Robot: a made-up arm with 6 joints. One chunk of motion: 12 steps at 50 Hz.
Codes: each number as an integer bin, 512 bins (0 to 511) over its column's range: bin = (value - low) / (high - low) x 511, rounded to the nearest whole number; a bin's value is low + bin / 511 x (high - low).
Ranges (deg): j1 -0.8..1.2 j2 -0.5..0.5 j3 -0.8..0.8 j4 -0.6..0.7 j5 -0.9..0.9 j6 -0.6..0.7
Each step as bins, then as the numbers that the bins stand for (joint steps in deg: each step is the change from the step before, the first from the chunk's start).
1 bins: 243 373 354 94 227 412
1 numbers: 0.151 0.230 0.308 -0.361 -0.100 0.448
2 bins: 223 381 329 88 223 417
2 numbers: 0.073 0.246 0.230 -0.376 -0.114 0.461
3 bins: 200 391 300 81 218 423
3 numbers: -0.017 0.265 0.139 -0.394 -0.132 0.476
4 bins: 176 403 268 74 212 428
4 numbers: -0.111 0.289 0.039 -0.412 -0.153 0.489
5 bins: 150 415 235 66 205 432
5 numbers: -0.213 0.312 -0.064 -0.432 -0.178 0.499
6 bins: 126 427 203 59 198 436
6 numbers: -0.307 0.336 -0.164 -0.450 -0.203 0.509
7 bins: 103 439 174 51 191 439
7 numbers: -0.397 0.359 -0.255 -0.470 -0.227 0.517
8 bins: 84 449 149 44 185 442
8 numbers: -0.471 0.379 -0.333 -0.488 -0.248 0.524
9 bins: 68 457 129 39 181 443
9 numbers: -0.534 0.394 -0.396 -0.501 -0.262 0.527
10 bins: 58 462 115 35 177 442
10 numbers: -0.573 0.404 -0.440 -0.511 -0.277 0.524
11 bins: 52 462 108 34 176 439
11 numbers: -0.596 0.404 -0.462 -0.514 -0.280 0.517
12 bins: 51 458 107 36 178 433
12 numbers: -0.600 0.396 -0.465 -0.508 -0.273 0.502
